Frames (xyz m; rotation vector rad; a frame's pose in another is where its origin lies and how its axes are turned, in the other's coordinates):
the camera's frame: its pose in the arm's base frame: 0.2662 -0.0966 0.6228 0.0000 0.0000 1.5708
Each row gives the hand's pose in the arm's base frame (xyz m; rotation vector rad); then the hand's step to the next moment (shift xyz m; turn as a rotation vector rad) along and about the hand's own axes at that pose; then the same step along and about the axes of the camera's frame.
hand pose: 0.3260 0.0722 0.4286 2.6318 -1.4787 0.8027
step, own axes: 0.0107 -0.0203 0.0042 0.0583 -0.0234 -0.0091
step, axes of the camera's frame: 0.0016 -0.0226 0.0057 -0.0310 -0.0394 0.0390
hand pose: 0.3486 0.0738 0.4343 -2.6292 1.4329 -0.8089
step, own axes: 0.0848 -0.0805 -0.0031 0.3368 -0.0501 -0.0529
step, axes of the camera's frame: -0.0205 -0.0978 0.0607 -0.2276 -0.1616 0.2021
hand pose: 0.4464 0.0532 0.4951 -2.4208 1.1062 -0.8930
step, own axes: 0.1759 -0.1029 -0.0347 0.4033 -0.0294 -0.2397
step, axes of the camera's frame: -0.0698 -0.1224 0.1512 -0.2990 -0.0597 0.3577
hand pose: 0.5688 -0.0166 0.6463 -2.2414 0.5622 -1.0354
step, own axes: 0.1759 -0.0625 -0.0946 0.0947 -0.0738 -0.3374
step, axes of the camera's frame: -0.0907 -0.0400 0.1843 -0.1173 0.1986 0.2739
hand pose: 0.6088 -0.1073 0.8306 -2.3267 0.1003 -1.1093
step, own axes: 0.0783 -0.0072 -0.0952 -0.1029 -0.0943 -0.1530
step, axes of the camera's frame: -0.0598 0.0200 0.1062 0.0410 0.1957 0.0539
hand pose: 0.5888 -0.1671 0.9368 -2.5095 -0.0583 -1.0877
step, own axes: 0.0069 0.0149 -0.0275 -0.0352 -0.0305 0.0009
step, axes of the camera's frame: -0.0249 0.0113 0.0167 0.0325 0.0298 -0.0149
